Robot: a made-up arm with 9 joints. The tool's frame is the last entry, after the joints.
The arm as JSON. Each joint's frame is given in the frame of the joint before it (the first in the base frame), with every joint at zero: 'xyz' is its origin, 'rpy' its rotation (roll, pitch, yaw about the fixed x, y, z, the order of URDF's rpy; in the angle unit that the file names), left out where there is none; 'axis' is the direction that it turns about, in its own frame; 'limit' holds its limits. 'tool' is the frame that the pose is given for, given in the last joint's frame.
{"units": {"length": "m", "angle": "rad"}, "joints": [
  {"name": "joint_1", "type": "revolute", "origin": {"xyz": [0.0, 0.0, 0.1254]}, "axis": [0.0, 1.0, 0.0], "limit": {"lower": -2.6, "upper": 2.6}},
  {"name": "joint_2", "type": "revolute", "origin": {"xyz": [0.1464, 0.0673, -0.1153]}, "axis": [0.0, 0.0, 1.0], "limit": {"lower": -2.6, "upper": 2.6}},
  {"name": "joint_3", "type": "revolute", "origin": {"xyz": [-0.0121, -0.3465, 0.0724]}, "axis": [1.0, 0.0, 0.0], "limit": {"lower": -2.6, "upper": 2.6}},
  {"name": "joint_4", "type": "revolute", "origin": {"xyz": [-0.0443, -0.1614, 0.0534]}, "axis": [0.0, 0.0, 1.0], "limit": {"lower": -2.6, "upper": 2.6}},
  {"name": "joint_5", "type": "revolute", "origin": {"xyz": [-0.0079, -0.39, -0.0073]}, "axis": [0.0, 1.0, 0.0], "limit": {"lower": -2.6, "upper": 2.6}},
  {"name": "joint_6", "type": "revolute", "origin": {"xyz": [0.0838, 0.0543, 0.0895]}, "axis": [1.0, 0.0, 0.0], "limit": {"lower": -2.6, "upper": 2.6}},
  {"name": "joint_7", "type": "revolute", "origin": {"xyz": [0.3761, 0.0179, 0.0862]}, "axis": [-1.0, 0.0, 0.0], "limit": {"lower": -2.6, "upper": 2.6}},
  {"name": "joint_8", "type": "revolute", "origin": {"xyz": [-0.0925, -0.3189, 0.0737]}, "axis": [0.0, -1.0, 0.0], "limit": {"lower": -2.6, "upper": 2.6}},
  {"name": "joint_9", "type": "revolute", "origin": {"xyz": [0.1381, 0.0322, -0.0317]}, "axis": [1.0, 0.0, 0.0], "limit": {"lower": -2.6, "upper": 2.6}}
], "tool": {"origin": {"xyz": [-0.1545, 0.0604, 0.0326]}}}
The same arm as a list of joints. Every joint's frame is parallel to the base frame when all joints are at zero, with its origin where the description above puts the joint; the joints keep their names.
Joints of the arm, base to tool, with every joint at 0 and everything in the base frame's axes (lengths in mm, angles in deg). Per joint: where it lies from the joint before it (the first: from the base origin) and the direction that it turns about. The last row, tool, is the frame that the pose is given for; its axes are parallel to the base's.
joint_1: axis 0 1 0 xyz 0 0 125.4
joint_2: axis 0 0 1 xyz 146.4 67.3 -115.3
joint_3: axis 1 0 0 xyz -12.1 -346.5 72.4
joint_4: axis 0 0 1 xyz -44.3 -161.4 53.4
joint_5: axis 0 1 0 xyz -7.9 -390 -7.3
joint_6: axis 1 0 0 xyz 83.8 54.3 89.5
joint_7: axis -1 0 0 xyz 376.1 17.9 86.2
joint_8: axis 0 -1 0 xyz -92.5 -318.9 73.7
joint_9: axis 1 0 0 xyz 138.1 32.2 -31.7
tool: xyz -154.5 60.4 32.6
Joint limits (deg, base to tool): -148.97..148.97 -148.97..148.97 -148.97..148.97 -148.97..148.97 -148.97..148.97 -148.97..148.97 -148.97..148.97 -148.97..148.97 -148.97..148.97

